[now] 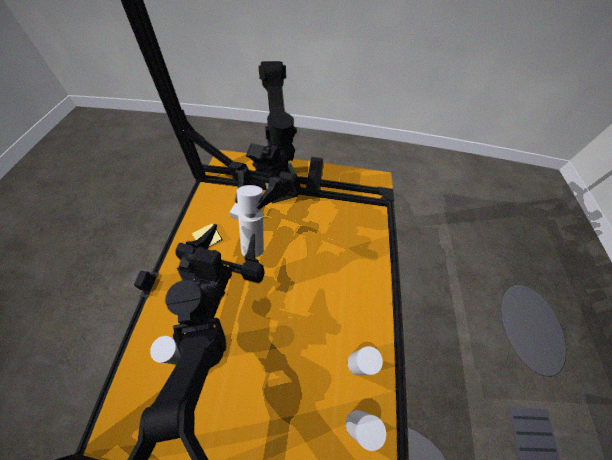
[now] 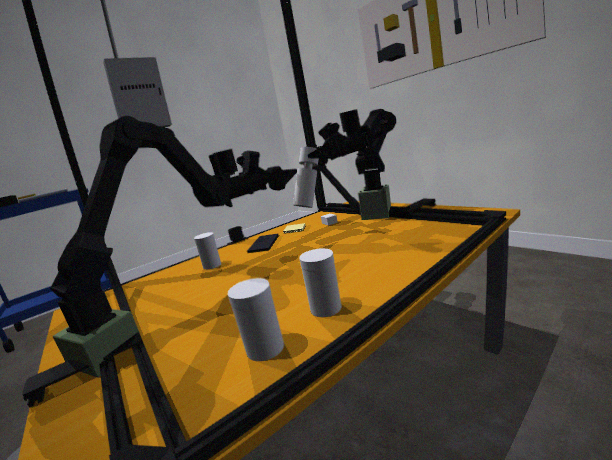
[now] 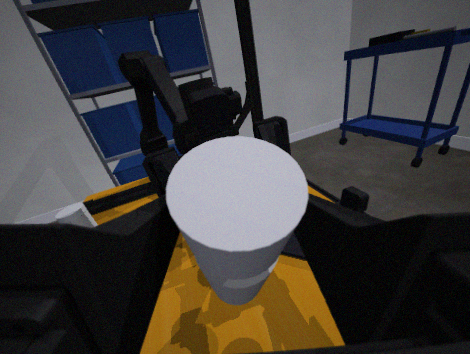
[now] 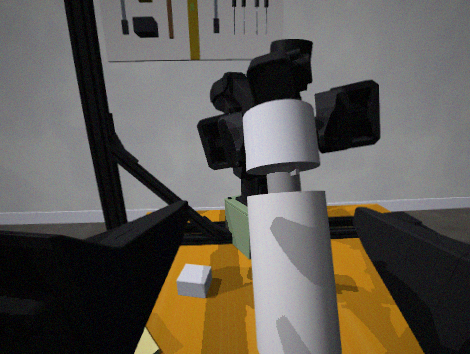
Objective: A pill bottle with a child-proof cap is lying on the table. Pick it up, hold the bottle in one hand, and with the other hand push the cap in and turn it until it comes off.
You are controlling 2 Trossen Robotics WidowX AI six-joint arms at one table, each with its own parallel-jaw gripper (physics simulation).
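Note:
The white pill bottle point(image 1: 251, 233) point(image 2: 305, 184) point(image 4: 293, 263) hangs upright high above the orange table point(image 1: 350, 274) point(image 2: 395, 256), near its far end. Its wide cap point(image 1: 249, 196) point(image 2: 307, 155) point(image 3: 237, 193) point(image 4: 281, 135) is on top, and a narrow neck shows between cap and body. My left gripper point(image 1: 259, 199) point(image 2: 311, 157) is shut on the bottle at the cap, one finger on each side. My right gripper point(image 1: 231, 253) point(image 2: 287, 175) is wide open and empty. It faces the bottle's body at the same height, with its fingertips just short of it.
Three white cylinders point(image 1: 364, 360) point(image 1: 366, 429) point(image 1: 164, 349) point(image 2: 256, 319) point(image 2: 320, 280) point(image 2: 207, 250) stand on the near half of the table. Under the bottle area lie a small white cube point(image 2: 329, 219) point(image 4: 194, 279), a yellow pad point(image 1: 206, 233) point(image 2: 294, 227) and a black phone point(image 2: 263, 243).

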